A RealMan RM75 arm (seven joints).
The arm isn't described. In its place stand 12 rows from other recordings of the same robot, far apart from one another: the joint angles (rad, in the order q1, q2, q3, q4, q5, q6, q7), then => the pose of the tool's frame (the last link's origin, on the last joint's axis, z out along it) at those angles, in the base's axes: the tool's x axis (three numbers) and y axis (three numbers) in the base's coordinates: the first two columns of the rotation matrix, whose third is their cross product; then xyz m.
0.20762, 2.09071, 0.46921, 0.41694, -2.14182, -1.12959, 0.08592 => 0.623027, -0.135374, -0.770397, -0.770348, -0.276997, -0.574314, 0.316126, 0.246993, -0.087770
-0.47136, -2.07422, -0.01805, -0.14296, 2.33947, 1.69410, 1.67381 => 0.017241, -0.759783, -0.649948, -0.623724, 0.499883, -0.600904, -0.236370, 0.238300, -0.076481
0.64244, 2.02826, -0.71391, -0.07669, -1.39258, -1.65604, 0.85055 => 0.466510, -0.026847, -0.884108, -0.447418, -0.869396, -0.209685, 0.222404, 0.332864, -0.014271
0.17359, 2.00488, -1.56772, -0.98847, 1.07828, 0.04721, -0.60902 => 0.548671, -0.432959, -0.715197, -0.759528, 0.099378, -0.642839, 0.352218, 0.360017, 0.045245
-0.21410, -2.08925, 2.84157, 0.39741, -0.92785, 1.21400, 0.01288 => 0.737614, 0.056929, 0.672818, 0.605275, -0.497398, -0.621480, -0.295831, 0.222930, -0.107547
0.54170, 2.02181, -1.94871, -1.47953, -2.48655, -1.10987, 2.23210 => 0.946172, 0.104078, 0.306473, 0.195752, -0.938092, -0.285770, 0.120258, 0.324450, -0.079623
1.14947, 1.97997, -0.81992, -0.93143, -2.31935, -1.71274, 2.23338 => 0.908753, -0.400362, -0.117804, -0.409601, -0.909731, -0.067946, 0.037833, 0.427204, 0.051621
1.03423, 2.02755, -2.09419, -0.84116, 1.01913, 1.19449, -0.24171 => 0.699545, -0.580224, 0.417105, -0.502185, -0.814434, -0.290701, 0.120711, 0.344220, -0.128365
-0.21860, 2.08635, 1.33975, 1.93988, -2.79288, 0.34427, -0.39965 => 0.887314, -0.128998, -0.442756, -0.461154, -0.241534, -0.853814, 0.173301, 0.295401, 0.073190
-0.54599, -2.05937, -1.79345, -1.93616, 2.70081, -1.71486, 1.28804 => 0.837694, -0.138136, -0.528381, -0.393848, -0.823050, -0.409234, -0.109087, 0.336349, 0.086686
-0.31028, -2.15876, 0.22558, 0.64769, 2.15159, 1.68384, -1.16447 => 0.644635, 0.363813, 0.672373, 0.663067, -0.703832, -0.254877, -0.337312, 0.243343, 0.008297
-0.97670, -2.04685, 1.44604, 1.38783, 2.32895, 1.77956, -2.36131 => 0.947843, 0.072102, -0.310477, 0.054524, -0.996399, -0.064938, -0.028405, 0.347562, -0.008055
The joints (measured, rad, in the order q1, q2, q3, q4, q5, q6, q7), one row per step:
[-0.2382, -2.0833, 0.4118, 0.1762, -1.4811, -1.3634, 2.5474]
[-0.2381, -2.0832, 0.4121, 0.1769, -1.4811, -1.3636, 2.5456]
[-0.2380, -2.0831, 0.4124, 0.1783, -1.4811, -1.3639, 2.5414]
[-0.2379, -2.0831, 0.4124, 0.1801, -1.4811, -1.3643, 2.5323]
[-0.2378, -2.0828, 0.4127, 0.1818, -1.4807, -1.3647, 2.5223]
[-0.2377, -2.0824, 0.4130, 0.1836, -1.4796, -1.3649, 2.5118]
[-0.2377, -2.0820, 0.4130, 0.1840, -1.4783, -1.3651, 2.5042]
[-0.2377, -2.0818, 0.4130, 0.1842, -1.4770, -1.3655, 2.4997]
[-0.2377, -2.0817, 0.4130, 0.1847, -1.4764, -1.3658, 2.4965]
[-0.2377, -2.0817, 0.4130, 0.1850, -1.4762, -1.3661, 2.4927]
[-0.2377, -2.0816, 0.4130, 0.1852, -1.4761, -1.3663, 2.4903]
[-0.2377, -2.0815, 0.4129, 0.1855, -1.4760, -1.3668, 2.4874]
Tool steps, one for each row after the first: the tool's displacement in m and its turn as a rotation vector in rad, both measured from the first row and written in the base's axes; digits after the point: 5 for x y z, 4 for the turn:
[-0.00004, 0.00003, 0.00016, -0.0003, -0.0009, 0.0004]
[-0.00011, 0.00014, 0.00046, -0.0009, -0.0032, 0.0017]
[-0.00018, 0.00029, 0.00084, -0.0022, -0.0096, 0.0052]
[-0.00029, 0.00042, 0.00124, -0.0043, -0.0163, 0.0090]
[-0.00045, 0.00051, 0.00162, -0.0071, -0.0230, 0.0129]
[-0.00052, 0.00048, 0.00172, -0.0097, -0.0284, 0.0159]
[-0.00050, 0.00041, 0.00171, -0.0117, -0.0316, 0.0173]
[-0.00050, 0.00042, 0.00179, -0.0127, -0.0338, 0.0182]
[-0.00047, 0.00043, 0.00184, -0.0136, -0.0368, 0.0196]
[-0.00048, 0.00045, 0.00192, -0.0141, -0.0386, 0.0205]
[-0.00046, 0.00048, 0.00204, -0.0146, -0.0410, 0.0214]

